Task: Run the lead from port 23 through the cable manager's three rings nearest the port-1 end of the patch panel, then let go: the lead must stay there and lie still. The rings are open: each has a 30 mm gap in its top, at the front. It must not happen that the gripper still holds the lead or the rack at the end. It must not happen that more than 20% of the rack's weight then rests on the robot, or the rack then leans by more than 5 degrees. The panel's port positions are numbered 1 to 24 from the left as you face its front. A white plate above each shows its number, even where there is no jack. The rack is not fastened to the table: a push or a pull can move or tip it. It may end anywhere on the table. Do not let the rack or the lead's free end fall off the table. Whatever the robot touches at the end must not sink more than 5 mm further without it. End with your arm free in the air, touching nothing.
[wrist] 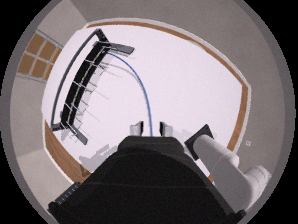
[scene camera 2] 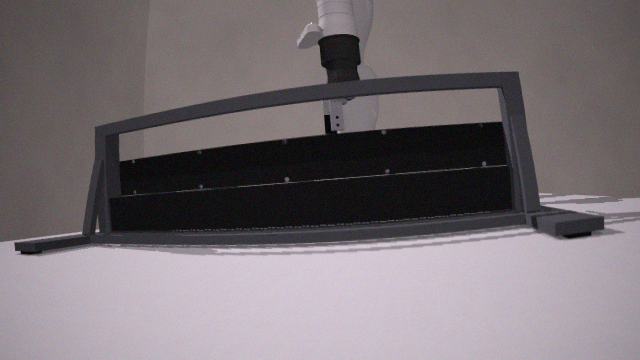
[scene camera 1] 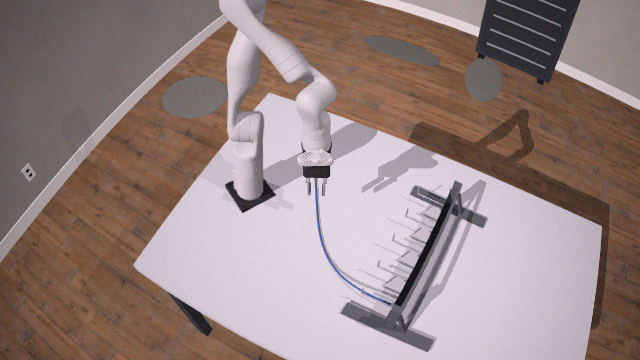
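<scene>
Rack (scene camera 2: 386,152) visible in scene camera 2; the rack (wrist: 86,70) appears in the wrist view also. My gripper (scene camera 2: 334,132) likewise visible, and the gripper (wrist: 151,126) can be seen in the wrist view too.
</scene>
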